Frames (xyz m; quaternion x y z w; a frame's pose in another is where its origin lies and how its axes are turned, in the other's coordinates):
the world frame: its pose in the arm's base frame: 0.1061 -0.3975 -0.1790 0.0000 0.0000 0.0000 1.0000
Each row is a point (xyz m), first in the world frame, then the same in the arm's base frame.
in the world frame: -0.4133 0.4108 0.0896
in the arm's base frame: -0.3072 0.0133 -0.0894
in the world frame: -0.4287 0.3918 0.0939
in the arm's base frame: -0.3226 -0.0057 -0.0851
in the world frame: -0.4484 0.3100 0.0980
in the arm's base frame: -0.3423 -0.0875 -0.0810
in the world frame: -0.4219 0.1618 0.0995
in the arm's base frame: -0.3158 -0.2357 -0.0795
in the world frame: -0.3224 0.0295 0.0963
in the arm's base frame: -0.2163 -0.3680 -0.0827
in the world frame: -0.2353 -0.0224 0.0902
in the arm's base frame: -0.1292 -0.4199 -0.0888
